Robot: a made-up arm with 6 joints. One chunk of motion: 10 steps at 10 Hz.
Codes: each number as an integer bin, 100 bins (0 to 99) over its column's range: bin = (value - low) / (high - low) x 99, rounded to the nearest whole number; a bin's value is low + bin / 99 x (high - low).
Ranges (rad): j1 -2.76..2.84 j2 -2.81..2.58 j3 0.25..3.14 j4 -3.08..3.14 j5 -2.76..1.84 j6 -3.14..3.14
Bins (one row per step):
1: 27 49 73 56 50 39
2: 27 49 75 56 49 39
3: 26 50 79 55 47 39
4: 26 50 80 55 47 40
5: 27 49 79 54 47 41
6: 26 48 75 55 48 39
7: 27 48 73 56 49 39
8: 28 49 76 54 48 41
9: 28 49 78 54 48 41
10: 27 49 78 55 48 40
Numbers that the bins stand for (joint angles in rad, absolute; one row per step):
1: -1.2327 -0.1422 2.3810 0.4384 -0.4368 -0.6661
2: -1.2327 -0.1422 2.4394 0.4384 -0.4832 -0.6661
3: -1.2893 -0.0878 2.5562 0.3756 -0.5762 -0.6661
4: -1.2893 -0.0878 2.5854 0.3756 -0.5762 -0.6026
5: -1.2327 -0.1422 2.5562 0.3127 -0.5762 -0.5392
6: -1.2893 -0.1967 2.4394 0.3756 -0.5297 -0.6661
7: -1.2327 -0.1967 2.3810 0.4384 -0.4832 -0.6661
8: -1.1762 -0.1422 2.4686 0.3127 -0.5297 -0.5392
9: -1.1762 -0.1422 2.5270 0.3127 -0.5297 -0.5392
10: -1.2327 -0.1422 2.5270 0.3756 -0.5297 -0.6026

